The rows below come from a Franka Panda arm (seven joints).
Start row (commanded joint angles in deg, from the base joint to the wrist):
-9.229, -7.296, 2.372, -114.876, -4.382, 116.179, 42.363
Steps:
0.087, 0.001, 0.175, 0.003, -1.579, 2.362, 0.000
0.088, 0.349, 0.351, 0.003, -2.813, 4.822, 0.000
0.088, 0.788, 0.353, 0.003, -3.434, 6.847, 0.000
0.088, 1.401, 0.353, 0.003, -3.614, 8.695, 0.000
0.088, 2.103, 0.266, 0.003, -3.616, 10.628, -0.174
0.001, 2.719, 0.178, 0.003, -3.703, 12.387, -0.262
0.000, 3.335, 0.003, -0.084, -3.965, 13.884, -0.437
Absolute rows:
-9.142, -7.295, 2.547, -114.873, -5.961, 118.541, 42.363
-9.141, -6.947, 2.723, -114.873, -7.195, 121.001, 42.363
-9.141, -6.508, 2.725, -114.873, -7.816, 123.026, 42.363
-9.141, -5.895, 2.725, -114.873, -7.996, 124.874, 42.363
-9.141, -5.193, 2.638, -114.873, -7.998, 126.807, 42.189
-9.228, -4.577, 2.550, -114.873, -8.085, 128.566, 42.101
-9.229, -3.961, 2.375, -114.960, -8.347, 130.063, 41.926

